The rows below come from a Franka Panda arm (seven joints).
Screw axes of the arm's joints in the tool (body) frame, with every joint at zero. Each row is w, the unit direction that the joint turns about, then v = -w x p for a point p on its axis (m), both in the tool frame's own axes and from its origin. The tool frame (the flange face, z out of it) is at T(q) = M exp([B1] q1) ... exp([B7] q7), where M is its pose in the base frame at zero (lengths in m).
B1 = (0, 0, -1, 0, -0.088, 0)
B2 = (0, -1, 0, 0.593, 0, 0.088)
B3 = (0, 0, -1, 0, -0.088, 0)
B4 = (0, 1, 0, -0.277, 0, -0.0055)
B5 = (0, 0, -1, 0, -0.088, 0)
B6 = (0, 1, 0, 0.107, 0, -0.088)
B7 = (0, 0, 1, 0, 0, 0)
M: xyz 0.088 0 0.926 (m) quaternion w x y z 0 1 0 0
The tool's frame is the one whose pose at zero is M.
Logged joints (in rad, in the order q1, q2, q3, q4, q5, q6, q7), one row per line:
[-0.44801 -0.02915 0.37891 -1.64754 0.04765 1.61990 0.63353]
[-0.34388 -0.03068 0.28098 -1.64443 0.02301 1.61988 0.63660]
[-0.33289 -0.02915 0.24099 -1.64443 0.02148 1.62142 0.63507]
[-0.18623 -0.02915 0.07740 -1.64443 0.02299 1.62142 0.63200]
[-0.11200 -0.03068 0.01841 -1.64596 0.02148 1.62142 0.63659]
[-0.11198 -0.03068 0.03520 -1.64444 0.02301 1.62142 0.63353]
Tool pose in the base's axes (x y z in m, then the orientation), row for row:
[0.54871 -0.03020 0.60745 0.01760 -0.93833 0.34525 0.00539]
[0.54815 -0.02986 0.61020 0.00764 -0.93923 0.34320 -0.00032]
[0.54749 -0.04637 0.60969 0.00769 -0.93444 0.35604 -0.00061]
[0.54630 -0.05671 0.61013 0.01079 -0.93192 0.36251 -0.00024]
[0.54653 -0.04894 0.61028 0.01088 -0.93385 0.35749 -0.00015]
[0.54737 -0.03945 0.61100 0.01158 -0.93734 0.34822 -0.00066]
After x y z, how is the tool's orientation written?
As a quaternion, w x y z.
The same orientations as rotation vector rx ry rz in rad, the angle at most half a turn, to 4 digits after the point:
[-2.9153 1.0726 0.0167]
[-2.9364 1.0730 -0.0010]
[-2.9213 1.1131 -0.0019]
[-2.9078 1.1311 -0.0007]
[-2.9136 1.1154 -0.0005]
[-2.9232 1.0860 -0.0021]

